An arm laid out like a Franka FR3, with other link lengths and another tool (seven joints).
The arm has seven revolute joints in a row. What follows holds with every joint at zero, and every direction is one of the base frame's.
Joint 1 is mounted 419.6 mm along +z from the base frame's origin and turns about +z.
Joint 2 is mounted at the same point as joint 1 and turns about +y.
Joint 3 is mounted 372.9 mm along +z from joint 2 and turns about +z.
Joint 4 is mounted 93.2 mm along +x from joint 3 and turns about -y.
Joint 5 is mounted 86.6 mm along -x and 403.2 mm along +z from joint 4 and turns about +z.
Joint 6 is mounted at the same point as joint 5 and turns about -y.
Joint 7 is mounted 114.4 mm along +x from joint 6 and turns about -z.
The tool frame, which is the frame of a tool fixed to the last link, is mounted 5 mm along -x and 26 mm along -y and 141.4 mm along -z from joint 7; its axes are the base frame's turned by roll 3.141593, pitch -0.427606 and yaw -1.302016 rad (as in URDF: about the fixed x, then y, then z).
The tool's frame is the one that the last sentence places.
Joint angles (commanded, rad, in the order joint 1, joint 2, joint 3, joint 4, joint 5, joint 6, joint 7), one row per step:
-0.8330, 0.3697, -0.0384, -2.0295, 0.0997, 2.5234, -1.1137
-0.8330, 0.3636, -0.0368, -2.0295, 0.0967, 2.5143, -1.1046
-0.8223, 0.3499, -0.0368, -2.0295, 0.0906, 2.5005, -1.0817
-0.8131, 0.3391, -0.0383, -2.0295, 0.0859, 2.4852, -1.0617
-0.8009, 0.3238, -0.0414, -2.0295, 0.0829, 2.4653, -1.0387
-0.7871, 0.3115, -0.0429, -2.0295, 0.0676, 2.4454, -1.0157
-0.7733, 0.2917, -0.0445, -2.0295, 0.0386, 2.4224, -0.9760
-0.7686, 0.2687, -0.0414, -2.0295, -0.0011, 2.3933, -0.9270
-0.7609, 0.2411, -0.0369, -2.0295, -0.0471, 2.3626, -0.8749
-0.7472, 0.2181, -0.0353, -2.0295, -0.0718, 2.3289, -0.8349
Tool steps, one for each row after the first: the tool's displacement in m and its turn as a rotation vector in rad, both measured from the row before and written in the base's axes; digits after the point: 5 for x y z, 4 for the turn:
0.00028, 0.00144, 0.00292, 0.0030, 0.0018, -0.0048
0.00489, 0.00583, 0.00760, 0.0009, 0.0007, -0.0069
0.00300, 0.00482, 0.00533, 0.0040, 0.0035, -0.0079
0.00331, 0.00593, 0.00779, 0.0049, 0.0026, -0.0105
0.00495, 0.00749, 0.00581, 0.0014, 0.0111, 0.0010
0.00418, 0.00768, 0.01073, -0.0076, 0.0144, -0.0066
0.00067, 0.00606, 0.01213, -0.0107, 0.0207, -0.0143
0.00203, 0.00812, 0.01517, -0.0181, 0.0217, -0.0106
0.00290, 0.01001, 0.01130, -0.0048, 0.0173, -0.0107

